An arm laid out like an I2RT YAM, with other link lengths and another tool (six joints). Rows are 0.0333 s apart.
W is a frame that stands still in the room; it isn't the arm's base.
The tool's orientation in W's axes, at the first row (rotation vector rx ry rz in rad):
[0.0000 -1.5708 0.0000]
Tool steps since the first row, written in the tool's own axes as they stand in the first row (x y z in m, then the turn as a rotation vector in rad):
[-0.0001 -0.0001 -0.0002 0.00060 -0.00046 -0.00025]
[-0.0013 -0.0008 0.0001 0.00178 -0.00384 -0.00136]
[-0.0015 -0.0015 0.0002 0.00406 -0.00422 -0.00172]
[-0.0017 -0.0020 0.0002 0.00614 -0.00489 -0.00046]
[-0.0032 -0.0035 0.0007 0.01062 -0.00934 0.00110]
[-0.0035 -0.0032 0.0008 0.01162 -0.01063 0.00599]
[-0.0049 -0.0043 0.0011 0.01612 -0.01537 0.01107]
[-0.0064 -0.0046 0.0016 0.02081 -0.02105 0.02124]
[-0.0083 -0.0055 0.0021 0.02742 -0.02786 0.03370]
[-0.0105 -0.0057 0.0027 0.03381 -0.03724 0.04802]
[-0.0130 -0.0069 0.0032 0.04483 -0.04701 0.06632]
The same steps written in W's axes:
[0.0002 -0.0001 -0.0001 0.00025 -0.00046 0.00060]
[-0.0001 -0.0008 -0.0013 0.00136 -0.00384 0.00178]
[-0.0002 -0.0015 -0.0015 0.00172 -0.00422 0.00406]
[-0.0002 -0.0020 -0.0017 0.00046 -0.00489 0.00614]
[-0.0007 -0.0035 -0.0032 -0.00110 -0.00934 0.01062]
[-0.0008 -0.0032 -0.0035 -0.00599 -0.01063 0.01162]
[-0.0011 -0.0043 -0.0049 -0.01107 -0.01537 0.01612]
[-0.0016 -0.0046 -0.0064 -0.02124 -0.02105 0.02081]
[-0.0021 -0.0055 -0.0083 -0.03370 -0.02786 0.02742]
[-0.0027 -0.0057 -0.0105 -0.04802 -0.03724 0.03381]
[-0.0032 -0.0069 -0.0130 -0.06632 -0.04701 0.04483]

